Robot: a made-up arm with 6 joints. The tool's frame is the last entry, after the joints.
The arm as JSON. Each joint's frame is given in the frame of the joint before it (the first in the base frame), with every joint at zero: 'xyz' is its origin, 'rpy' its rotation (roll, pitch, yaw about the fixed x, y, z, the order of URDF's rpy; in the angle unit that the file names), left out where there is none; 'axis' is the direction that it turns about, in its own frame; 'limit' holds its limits. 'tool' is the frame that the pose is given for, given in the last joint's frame.
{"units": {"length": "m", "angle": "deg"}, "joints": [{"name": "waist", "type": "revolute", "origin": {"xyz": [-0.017, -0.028, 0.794]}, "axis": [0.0, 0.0, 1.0], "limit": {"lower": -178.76, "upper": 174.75}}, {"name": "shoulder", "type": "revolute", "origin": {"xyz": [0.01, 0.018, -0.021]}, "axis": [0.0, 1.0, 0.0], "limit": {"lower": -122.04, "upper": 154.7}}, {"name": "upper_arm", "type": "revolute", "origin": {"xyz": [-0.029, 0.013, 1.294]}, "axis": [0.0, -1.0, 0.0], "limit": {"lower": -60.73, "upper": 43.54}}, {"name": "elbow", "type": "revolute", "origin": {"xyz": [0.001, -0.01, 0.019]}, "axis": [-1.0, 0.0, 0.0], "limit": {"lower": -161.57, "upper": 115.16}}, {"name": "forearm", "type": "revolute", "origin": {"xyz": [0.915, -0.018, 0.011]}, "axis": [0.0, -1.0, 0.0], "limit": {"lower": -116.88, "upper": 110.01}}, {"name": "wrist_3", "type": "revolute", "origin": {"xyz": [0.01, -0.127, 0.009]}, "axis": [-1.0, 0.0, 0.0], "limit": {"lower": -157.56, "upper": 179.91}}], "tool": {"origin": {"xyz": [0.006, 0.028, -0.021]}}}
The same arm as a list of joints. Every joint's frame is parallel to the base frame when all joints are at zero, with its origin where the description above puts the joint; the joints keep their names.
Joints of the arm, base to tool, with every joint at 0 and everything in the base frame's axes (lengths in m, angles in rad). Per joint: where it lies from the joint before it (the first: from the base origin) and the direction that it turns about. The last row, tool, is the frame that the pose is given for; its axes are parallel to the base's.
waist: offset -0.017 -0.028 0.794 axis +z
shoulder: offset 0.01 0.018 -0.021 axis +y
upper_arm: offset -0.029 0.013 1.294 axis -y
elbow: offset 0.001 -0.01 0.019 axis -x
forearm: offset 0.915 -0.018 0.011 axis -y
wrist_3: offset 0.01 -0.127 0.009 axis -x
tool: offset 0.006 0.028 -0.021
Joint limits (rad, base to tool): -3.12..3.05 -2.13..2.7 -1.0599..0.7599 -2.8199..2.0099 -2.0399..1.92 -2.7499..3.14

